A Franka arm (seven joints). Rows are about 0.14 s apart.
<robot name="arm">
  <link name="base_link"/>
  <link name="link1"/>
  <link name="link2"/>
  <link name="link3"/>
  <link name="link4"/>
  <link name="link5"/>
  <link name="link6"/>
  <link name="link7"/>
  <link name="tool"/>
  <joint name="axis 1" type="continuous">
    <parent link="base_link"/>
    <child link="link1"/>
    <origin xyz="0 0 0.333"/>
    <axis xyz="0 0 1"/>
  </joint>
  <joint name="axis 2" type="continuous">
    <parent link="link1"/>
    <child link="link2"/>
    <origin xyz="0 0 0" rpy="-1.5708 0 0"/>
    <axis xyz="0 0 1"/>
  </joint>
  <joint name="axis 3" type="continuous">
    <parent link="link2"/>
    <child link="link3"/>
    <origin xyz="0 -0.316 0" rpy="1.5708 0 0"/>
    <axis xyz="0 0 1"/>
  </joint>
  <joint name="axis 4" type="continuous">
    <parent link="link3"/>
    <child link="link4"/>
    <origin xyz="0.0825 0 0" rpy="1.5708 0 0"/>
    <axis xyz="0 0 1"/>
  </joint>
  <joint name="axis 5" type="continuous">
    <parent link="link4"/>
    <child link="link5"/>
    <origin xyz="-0.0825 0.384 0" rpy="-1.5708 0 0"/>
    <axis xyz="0 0 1"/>
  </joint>
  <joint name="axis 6" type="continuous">
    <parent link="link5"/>
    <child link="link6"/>
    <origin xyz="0 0 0" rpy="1.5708 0 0"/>
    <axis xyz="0 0 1"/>
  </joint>
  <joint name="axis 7" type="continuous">
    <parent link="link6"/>
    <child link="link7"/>
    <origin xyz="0.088 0 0" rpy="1.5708 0 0"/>
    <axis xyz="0 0 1"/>
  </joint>
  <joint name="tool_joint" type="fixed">
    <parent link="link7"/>
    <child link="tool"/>
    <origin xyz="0 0 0.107"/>
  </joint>
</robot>
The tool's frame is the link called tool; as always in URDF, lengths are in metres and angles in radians. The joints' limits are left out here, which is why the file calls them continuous.
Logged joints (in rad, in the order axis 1, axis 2, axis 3, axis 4, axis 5, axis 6, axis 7), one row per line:
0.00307, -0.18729, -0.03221, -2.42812, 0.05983, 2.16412, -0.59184
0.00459, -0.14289, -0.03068, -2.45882, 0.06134, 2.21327, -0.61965
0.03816, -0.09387, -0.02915, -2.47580, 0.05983, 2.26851, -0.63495
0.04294, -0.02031, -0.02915, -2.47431, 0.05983, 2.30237, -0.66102
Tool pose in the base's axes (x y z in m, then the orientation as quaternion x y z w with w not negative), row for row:
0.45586, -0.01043, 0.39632, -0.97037, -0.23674, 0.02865, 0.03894
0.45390, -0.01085, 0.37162, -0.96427, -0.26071, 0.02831, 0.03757
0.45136, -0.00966, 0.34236, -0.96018, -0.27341, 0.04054, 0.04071
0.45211, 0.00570, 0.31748, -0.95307, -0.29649, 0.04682, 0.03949
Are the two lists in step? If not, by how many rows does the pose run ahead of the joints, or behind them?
The pose runs 1 row behind the joints: the pose in row i belongs to the joints in row i - 1.
